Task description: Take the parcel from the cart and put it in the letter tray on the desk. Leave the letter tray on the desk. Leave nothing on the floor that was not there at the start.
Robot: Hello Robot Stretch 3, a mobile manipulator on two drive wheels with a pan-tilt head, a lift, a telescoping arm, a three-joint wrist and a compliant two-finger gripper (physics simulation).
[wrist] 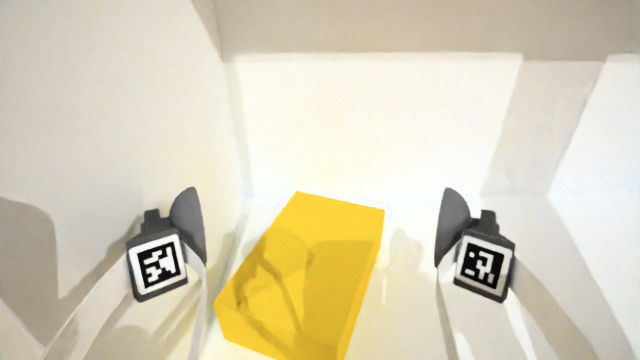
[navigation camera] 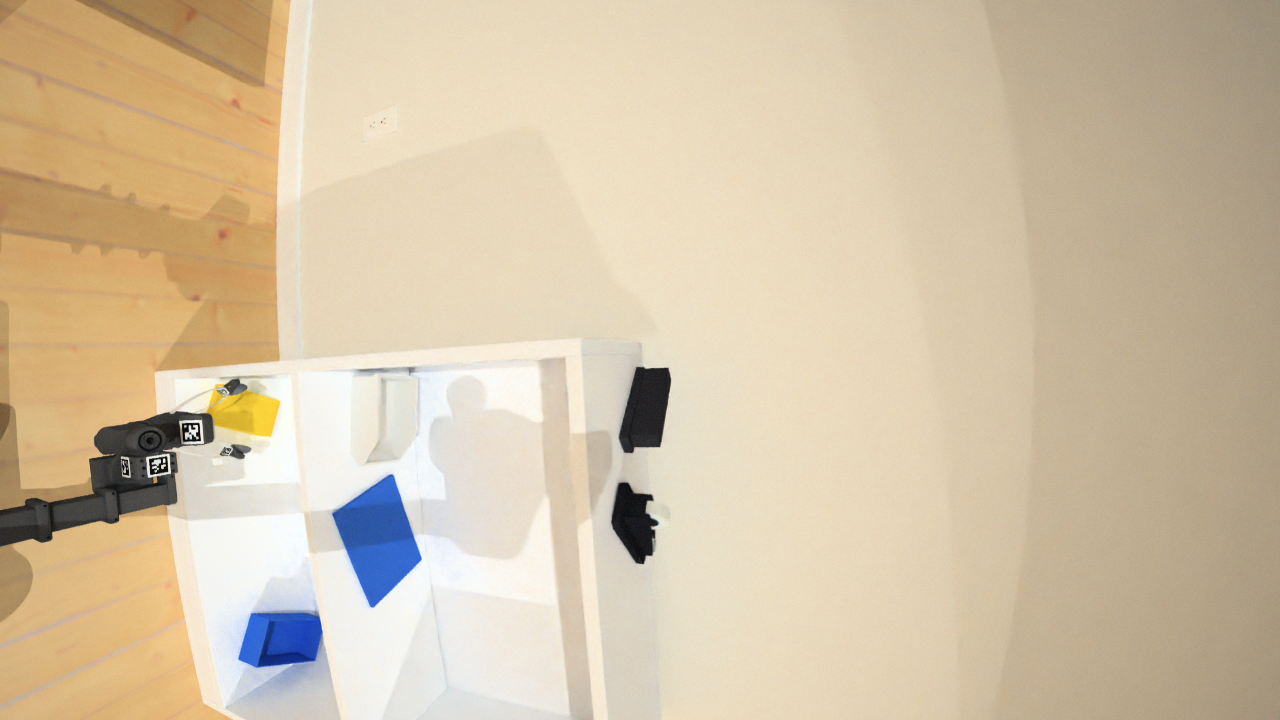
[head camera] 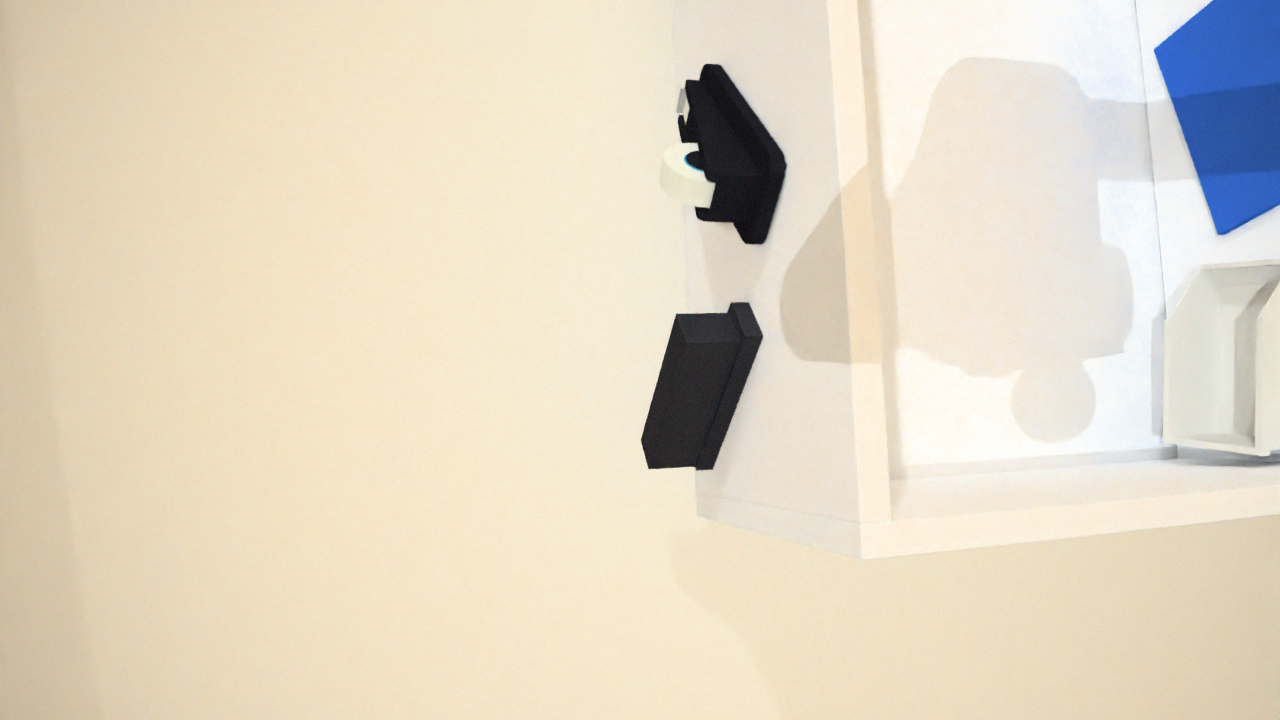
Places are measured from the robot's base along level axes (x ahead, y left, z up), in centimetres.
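Where they show: gripper, fingertip midpoint: (wrist: 320,215) (navigation camera: 245,417).
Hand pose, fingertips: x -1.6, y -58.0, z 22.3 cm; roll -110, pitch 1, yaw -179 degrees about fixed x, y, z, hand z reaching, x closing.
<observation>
Things, the pixels of their centre, and the offset from my fingertips.
- yellow box at the middle of its body: (wrist: 312,268) (navigation camera: 243,411) dx +0.8, dy -5.0, dz -10.1 cm
- blue bin at the middle of its body: (navigation camera: 283,638) dx -56.4, dy -7.3, dz -8.5 cm
- blue flat piece at the middle of its body: (head camera: 1251,95) (navigation camera: 381,539) dx -24.2, dy -6.0, dz +32.9 cm
- white open bin at the middle of its body: (head camera: 1243,355) (navigation camera: 383,419) dx -0.5, dy -6.4, dz +36.1 cm
- tape dispenser at the middle of its body: (head camera: 695,147) (navigation camera: 650,526) dx -16.6, dy -6.2, dz +87.1 cm
- black block at the middle of its body: (head camera: 696,391) (navigation camera: 647,407) dx +0.9, dy -10.5, dz +86.4 cm
A yellow box (navigation camera: 259,414) (wrist: 300,285) lies on the lowest level of a white shelf unit (head camera: 872,376) (navigation camera: 578,402) (wrist: 375,125), close to a side wall. I cannot tell whether it is the parcel. My gripper (navigation camera: 234,419) (wrist: 320,215) is open and empty inside that compartment. In the wrist view its fingers stand wide on either side of the box's far part, with the box nearer the left finger and a wider gap to the right finger. Neither finger visibly touches it. The cart, the desk and the letter tray cannot be identified in these views.
A blue bin (navigation camera: 279,639) shares the lowest level. A blue flat piece (head camera: 1239,125) (navigation camera: 377,540) and a white open bin (head camera: 1217,358) (navigation camera: 384,416) are one level up. A tape dispenser (head camera: 738,161) (navigation camera: 631,523) and a black block (head camera: 698,394) (navigation camera: 646,407) stand on top.
</observation>
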